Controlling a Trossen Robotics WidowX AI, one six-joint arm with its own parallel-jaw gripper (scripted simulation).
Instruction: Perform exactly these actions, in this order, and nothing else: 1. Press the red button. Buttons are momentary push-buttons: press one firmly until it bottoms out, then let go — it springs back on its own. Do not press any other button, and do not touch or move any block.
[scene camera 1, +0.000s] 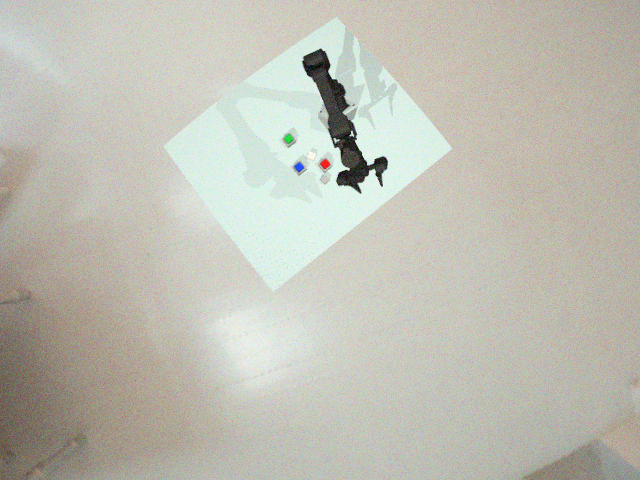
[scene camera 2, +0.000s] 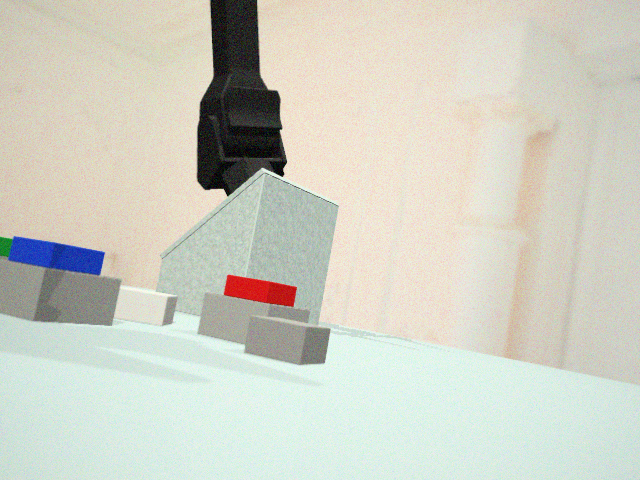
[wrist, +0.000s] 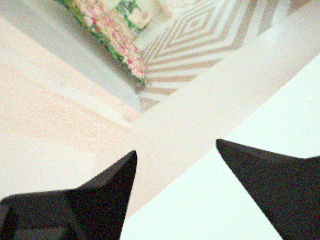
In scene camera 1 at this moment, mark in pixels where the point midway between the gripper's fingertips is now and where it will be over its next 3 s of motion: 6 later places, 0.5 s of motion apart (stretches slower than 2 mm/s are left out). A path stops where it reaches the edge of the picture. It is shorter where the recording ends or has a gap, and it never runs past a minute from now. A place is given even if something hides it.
My gripper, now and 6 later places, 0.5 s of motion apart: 371, 189; 329, 163; 325, 161; 325, 162; 325, 164; 325, 164; 325, 163
